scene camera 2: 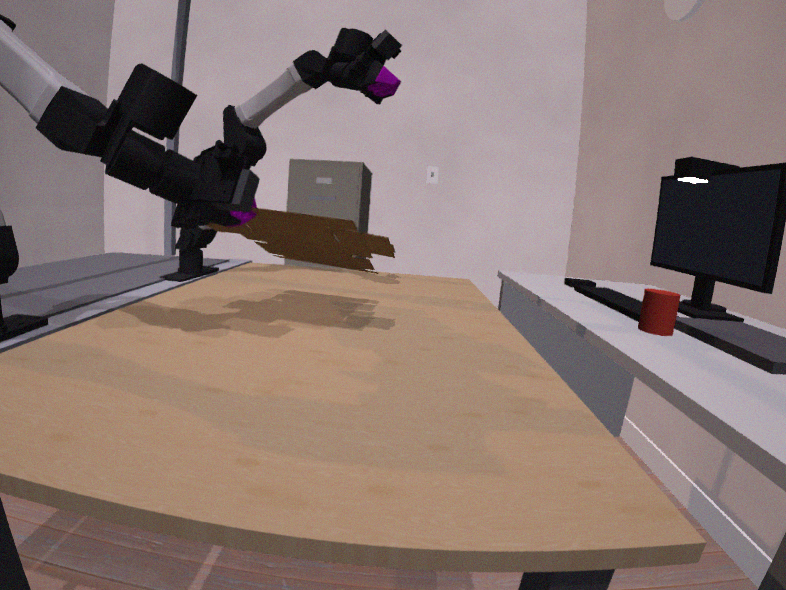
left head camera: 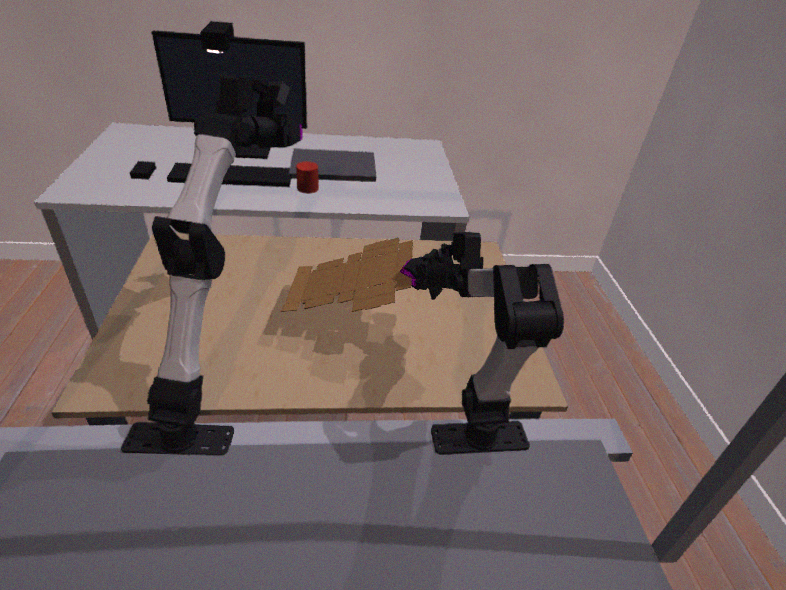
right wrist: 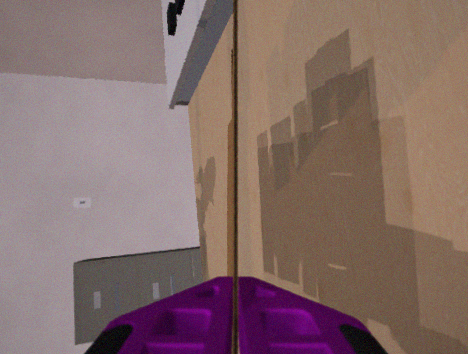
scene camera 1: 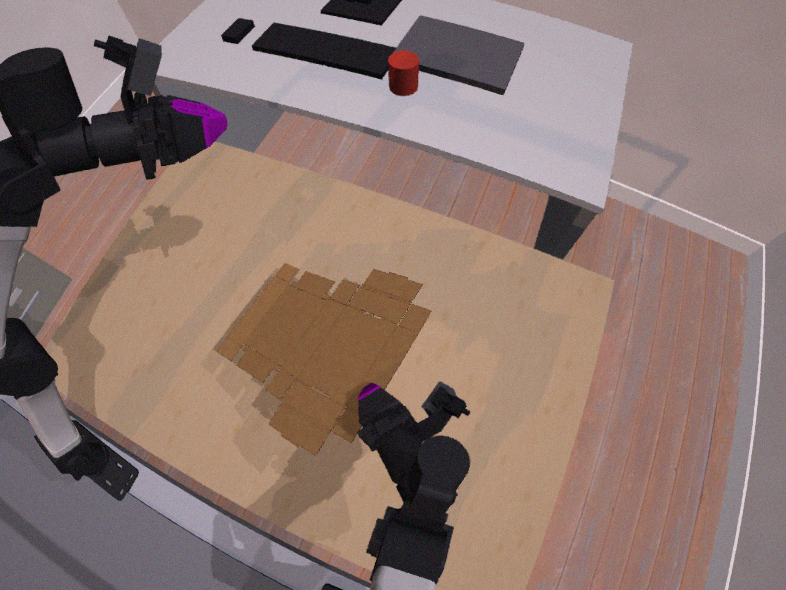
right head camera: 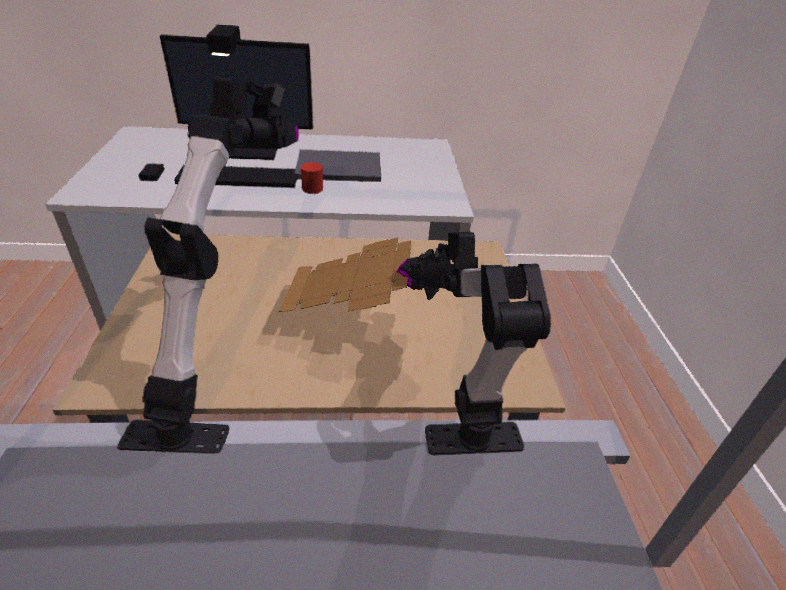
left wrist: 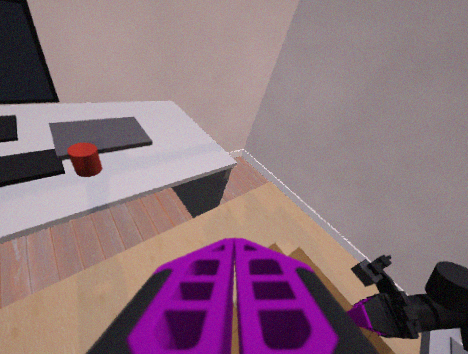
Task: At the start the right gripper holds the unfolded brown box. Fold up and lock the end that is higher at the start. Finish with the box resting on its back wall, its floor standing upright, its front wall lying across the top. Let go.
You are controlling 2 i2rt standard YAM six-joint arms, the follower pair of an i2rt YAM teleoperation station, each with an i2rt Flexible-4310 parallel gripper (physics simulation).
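Where they show: left gripper, fingertip midpoint: (scene camera 2: 397, 82) (left head camera: 301, 133) (scene camera 1: 226, 121) (right head camera: 298, 134) (left wrist: 234, 246); right gripper, fingertip midpoint: (scene camera 2: 254, 214) (left head camera: 401, 271) (right wrist: 235, 290) (scene camera 1: 368, 385) (right head camera: 398, 271); left arm's base, link origin: (scene camera 2: 190, 275) (left head camera: 180, 441) (scene camera 1: 97, 459) (right head camera: 176, 439); right arm's base, link origin: (left head camera: 479, 438) (right head camera: 473, 439).
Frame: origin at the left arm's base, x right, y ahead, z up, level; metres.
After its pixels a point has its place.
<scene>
The unfolded brown box (left head camera: 349, 279) @(x 0.313, y 0.396, z 0.133 m) (right head camera: 346, 282) @(x 0.312, y 0.383, z 0.134 m) (scene camera 1: 317, 336) @(x 0.321, y 0.416, z 0.133 m) (scene camera 2: 311, 238) @(x 0.363, y 0.439, z 0.147 m) is a nearly flat sheet with slotted flaps along two sides. It is held above the table and slopes down away from my right gripper; its shadow lies below. In the right wrist view the box (right wrist: 231, 200) @(x 0.196, y 0.421, z 0.087 m) shows nearly edge-on. My right gripper (left head camera: 406, 273) @(x 0.439, y 0.377, z 0.181 m) (right head camera: 403, 273) @(x 0.439, y 0.377, z 0.181 m) (scene camera 1: 368, 391) @(x 0.439, y 0.377, z 0.181 m) (scene camera 2: 244, 215) @(x 0.439, y 0.377, z 0.181 m) (right wrist: 235, 290) @(x 0.439, y 0.377, z 0.181 m) is shut on the border of the box. My left gripper (left head camera: 300, 133) @(x 0.187, y 0.535, z 0.445 m) (right head camera: 296, 133) @(x 0.187, y 0.535, z 0.445 m) (scene camera 1: 219, 127) @(x 0.187, y 0.535, z 0.445 m) (scene camera 2: 388, 84) @(x 0.187, y 0.535, z 0.445 m) (left wrist: 234, 246) @(x 0.187, y 0.535, z 0.445 m) is shut and empty, high above the table and apart from the box.
The wooden table (left head camera: 241, 381) @(x 0.086, y 0.157, z 0.008 m) (scene camera 1: 539, 381) @(x 0.703, y 0.546, z 0.008 m) (scene camera 2: 380, 444) @(x 0.684, y 0.594, z 0.008 m) lies below both grippers. Behind it a white desk (left head camera: 406, 203) (scene camera 1: 571, 146) carries a red cup (left head camera: 307, 177) (scene camera 1: 403, 73) (scene camera 2: 659, 311), a keyboard (scene camera 1: 323, 49) and a monitor (left head camera: 184, 76) (scene camera 2: 717, 228).
</scene>
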